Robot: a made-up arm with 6 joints.
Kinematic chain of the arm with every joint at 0, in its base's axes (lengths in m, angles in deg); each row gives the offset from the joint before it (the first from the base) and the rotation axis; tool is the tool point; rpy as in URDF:
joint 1: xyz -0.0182 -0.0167 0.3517 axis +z
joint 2: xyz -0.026 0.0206 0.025 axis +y
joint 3: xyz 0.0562 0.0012 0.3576 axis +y
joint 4: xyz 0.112 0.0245 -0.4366 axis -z
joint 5: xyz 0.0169 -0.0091 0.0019 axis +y
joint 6: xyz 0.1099 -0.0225 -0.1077 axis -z
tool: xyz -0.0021 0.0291 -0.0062 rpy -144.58 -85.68 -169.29
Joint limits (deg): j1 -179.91..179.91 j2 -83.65..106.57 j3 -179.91..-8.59 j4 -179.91..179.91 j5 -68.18..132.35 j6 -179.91..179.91
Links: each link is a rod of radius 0.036 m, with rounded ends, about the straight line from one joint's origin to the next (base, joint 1, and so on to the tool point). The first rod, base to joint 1, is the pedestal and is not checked.
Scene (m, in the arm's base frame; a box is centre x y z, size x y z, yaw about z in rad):
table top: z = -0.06
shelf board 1: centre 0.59 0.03 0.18 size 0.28 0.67 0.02 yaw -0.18
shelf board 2: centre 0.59 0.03 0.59 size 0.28 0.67 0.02 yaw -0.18
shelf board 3: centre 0.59 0.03 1 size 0.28 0.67 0.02 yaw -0.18
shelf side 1: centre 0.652 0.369 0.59 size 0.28 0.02 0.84 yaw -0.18
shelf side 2: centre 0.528 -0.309 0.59 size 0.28 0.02 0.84 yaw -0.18
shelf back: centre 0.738 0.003 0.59 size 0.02 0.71 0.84 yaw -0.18
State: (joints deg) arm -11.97 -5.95 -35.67 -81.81 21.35 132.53
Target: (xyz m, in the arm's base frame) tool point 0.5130 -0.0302 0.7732
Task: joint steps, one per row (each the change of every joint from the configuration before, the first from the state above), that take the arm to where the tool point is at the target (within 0.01 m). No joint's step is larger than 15 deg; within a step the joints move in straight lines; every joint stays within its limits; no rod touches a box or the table.
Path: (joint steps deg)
1: -4.12 -12.73 9.03 -10.47 -5.44 -0.89
2: -4.12 -12.73 9.02 -10.46 -5.44 -0.90
3: -4.13 -12.73 9.03 -10.47 -5.43 -0.89
4: 1.81 -4.98 -7.05 10.87 6.44 1.56
5: 1.80 -4.99 -7.06 10.87 6.45 1.56
6: 1.80 -4.98 -7.05 10.87 6.45 1.56
7: 0.98 12.78 -8.78 0.74 -1.07 -0.41
8: 0.97 12.77 -8.77 0.74 -1.07 -0.41
9: 0.97 12.78 -8.78 0.74 -1.06 -0.41

